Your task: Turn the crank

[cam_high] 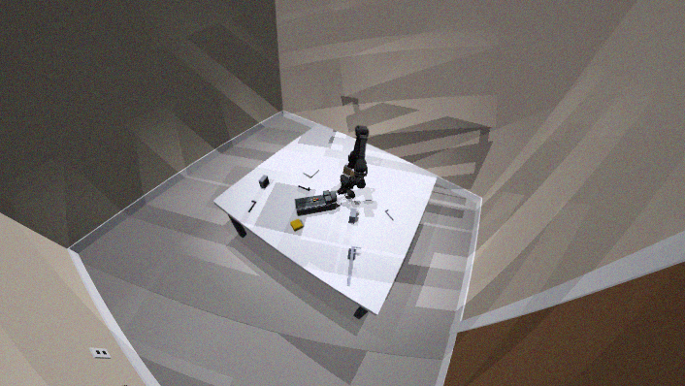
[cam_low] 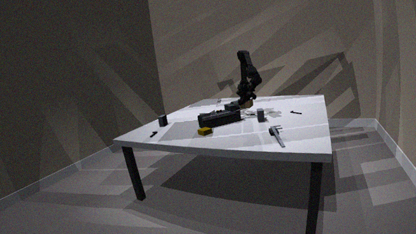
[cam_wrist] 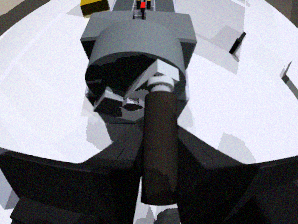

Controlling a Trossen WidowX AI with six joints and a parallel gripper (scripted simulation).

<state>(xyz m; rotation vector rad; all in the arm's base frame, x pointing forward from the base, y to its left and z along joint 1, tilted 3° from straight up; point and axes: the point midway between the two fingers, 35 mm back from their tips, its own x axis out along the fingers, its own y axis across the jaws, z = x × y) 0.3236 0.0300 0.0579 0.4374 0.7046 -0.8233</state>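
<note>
Right now the red pointer is 11 cm to the right of my gripper tip, 10 cm ahead of it and 1 cm below it. Round my gripper tip: yellow block: 30 cm ahead, 16 cm to the right, 8 cm below; then dark crank handle: 2 cm above, 1 cm to the left, 1 cm behind.
</note>
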